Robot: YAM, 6 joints.
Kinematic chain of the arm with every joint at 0, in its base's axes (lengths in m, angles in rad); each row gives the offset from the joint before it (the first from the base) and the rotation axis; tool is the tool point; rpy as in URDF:
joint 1: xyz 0 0 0.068 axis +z
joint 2: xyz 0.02 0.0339 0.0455 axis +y
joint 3: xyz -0.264 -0.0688 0 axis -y
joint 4: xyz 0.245 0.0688 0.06 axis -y
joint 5: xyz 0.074 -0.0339 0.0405 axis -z
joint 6: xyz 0.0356 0 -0.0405 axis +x
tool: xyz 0 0 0 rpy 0 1.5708 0
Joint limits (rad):
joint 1: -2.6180..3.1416
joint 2: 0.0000..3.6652
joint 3: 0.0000..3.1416
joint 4: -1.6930..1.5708
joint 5: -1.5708..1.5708
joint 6: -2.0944..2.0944
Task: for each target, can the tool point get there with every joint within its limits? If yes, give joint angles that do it. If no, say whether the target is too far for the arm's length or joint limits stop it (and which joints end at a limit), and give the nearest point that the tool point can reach.
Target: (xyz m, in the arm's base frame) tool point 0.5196 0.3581 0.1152
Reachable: yes | joints 0.6326 3.0405 2.8620 -0.2192 0.5415 -1.6024
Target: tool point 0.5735 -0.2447 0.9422
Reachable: no: too far | nearest point 0.3573 -0.1524 0.6194 | short by 0.399 m
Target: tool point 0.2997 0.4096 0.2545
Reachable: yes | joints 0.9657 2.1226 1.6221 0.3227 0.3887 -0.2057
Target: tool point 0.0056 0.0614 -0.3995
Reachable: no: joint limits stop it (at a limit: joint 2) | nearest point 0.0081 0.0888 -0.3433 | short by 0.063 m
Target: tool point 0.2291 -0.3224 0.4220
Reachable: yes | joints -0.8677 1.7490 1.5411 0.7021 1.2454 1.5942
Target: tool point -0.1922 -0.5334 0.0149
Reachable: yes | joints -1.9694 3.0713 2.7134 -0.8587 -0.9987 0.2439
